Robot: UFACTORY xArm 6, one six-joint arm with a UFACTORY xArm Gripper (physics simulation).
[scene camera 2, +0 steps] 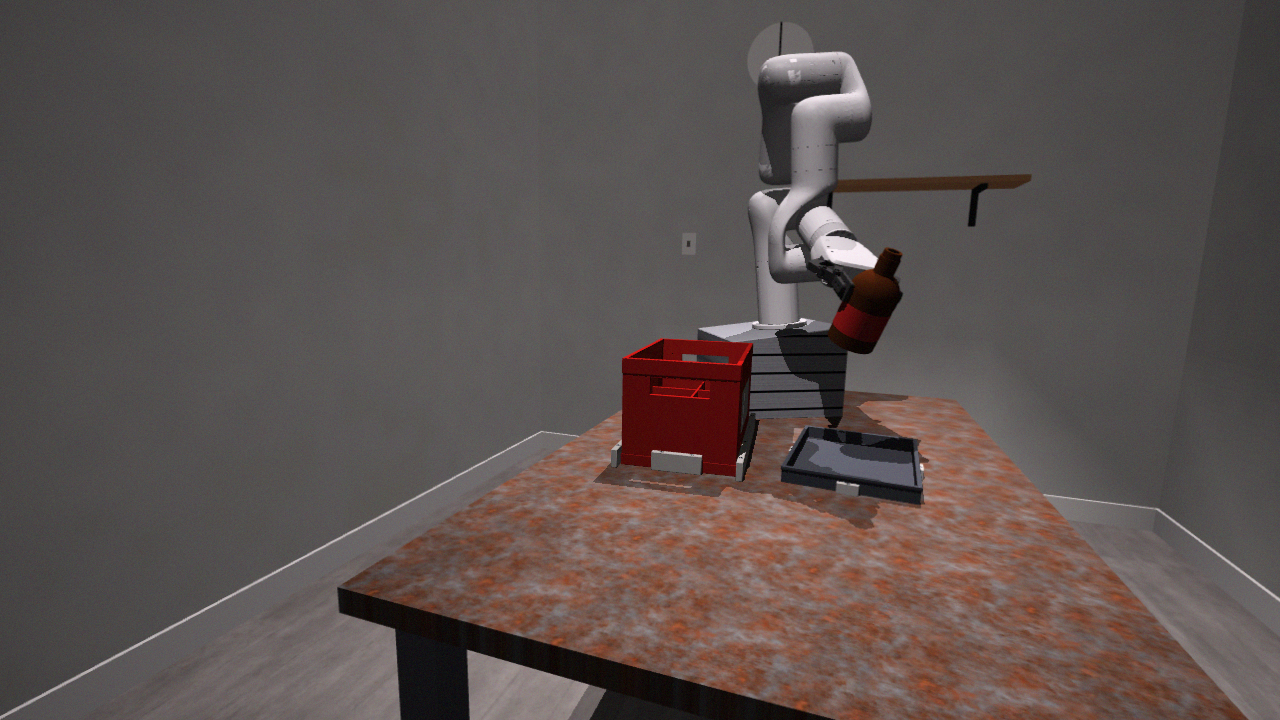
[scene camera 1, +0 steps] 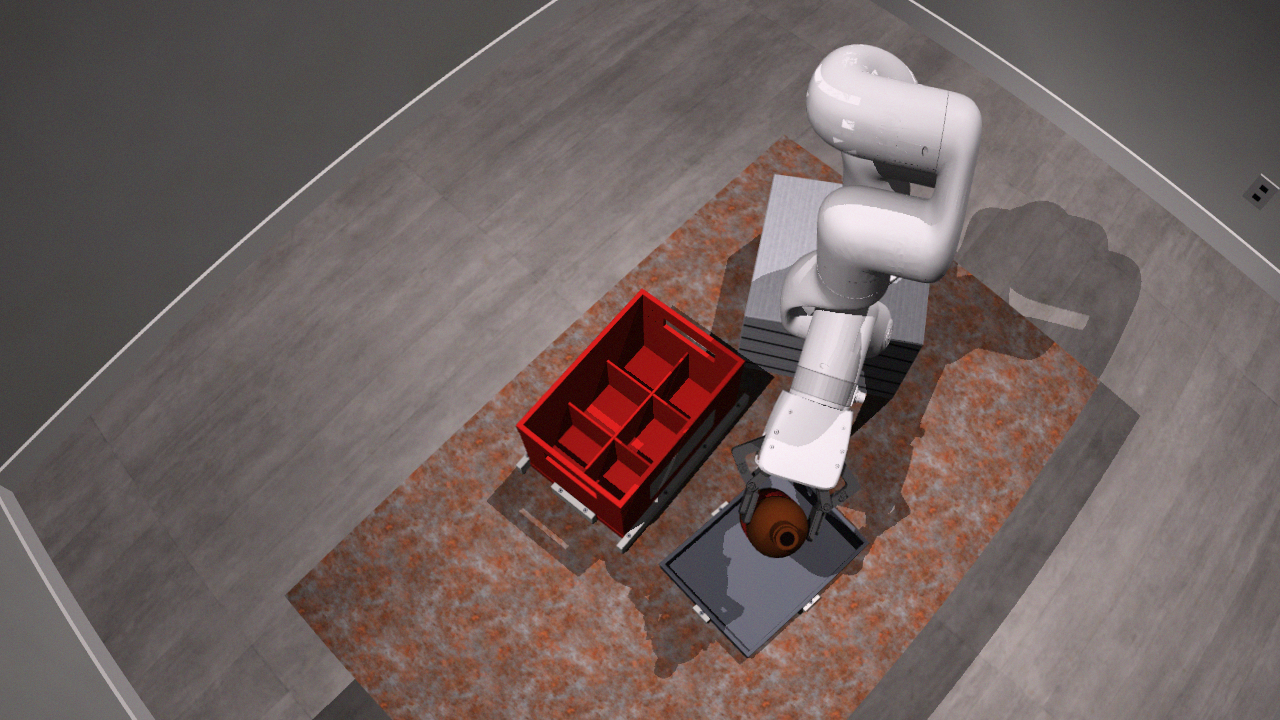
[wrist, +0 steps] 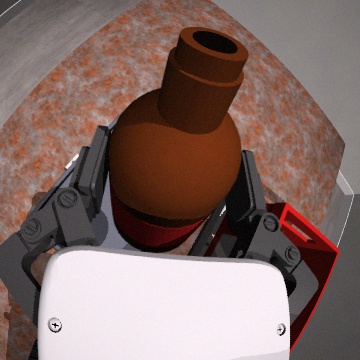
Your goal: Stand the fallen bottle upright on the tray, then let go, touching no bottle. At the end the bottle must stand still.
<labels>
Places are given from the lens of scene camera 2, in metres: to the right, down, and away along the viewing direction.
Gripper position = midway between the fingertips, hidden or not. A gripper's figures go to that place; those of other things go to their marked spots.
my gripper (scene camera 2: 872,297): 0.35, -0.09, 0.84
brown bottle (scene camera 2: 859,322): 0.33, -0.06, 0.83
</labels>
